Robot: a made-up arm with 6 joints.
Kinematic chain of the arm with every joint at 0, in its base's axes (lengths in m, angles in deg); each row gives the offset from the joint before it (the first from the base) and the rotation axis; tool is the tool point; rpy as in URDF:
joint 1: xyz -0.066 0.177 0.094 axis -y
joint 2: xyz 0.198 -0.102 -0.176 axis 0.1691 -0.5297 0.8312
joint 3: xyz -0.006 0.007 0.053 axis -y
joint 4: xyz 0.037 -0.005 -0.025 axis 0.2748 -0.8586 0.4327
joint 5: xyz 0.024 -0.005 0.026 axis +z
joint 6: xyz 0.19 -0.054 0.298 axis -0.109 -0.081 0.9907
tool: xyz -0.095 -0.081 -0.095 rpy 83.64 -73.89 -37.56
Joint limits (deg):
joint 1: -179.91..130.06
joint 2: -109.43..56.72
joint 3: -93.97..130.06
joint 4: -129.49..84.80
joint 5: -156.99..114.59
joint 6: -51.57..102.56
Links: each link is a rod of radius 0.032 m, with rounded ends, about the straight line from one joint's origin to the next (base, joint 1, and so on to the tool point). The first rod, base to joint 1, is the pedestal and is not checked.
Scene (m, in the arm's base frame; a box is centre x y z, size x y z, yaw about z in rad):
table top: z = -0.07
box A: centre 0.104 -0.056 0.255 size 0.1 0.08 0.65 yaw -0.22
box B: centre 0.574 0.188 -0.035 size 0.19 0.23 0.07 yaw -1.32
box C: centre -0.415 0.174 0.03 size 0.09 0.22 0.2 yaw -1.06
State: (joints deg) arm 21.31 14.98 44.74 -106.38 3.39 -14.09
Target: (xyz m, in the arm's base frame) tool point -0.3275 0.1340 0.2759
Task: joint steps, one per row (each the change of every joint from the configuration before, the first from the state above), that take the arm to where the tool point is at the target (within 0.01 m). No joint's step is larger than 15 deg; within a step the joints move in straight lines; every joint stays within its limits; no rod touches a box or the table.
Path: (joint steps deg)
1: 10.25 2.95 -6.79 -0.19 4.86 -12.49
2: 10.25 2.95 -6.78 -0.18 4.87 -12.50
3: 10.25 2.94 -6.79 -0.19 4.86 -12.49
4: 14.41 6.58 1.59 5.82 2.62 0.00
5: 14.41 6.58 1.58 5.81 2.62 0.00
6: 14.42 6.58 1.59 5.81 2.62 0.00
7: 14.41 6.58 1.58 5.81 2.62 0.00
8: 14.41 6.58 1.59 5.81 2.62 0.00

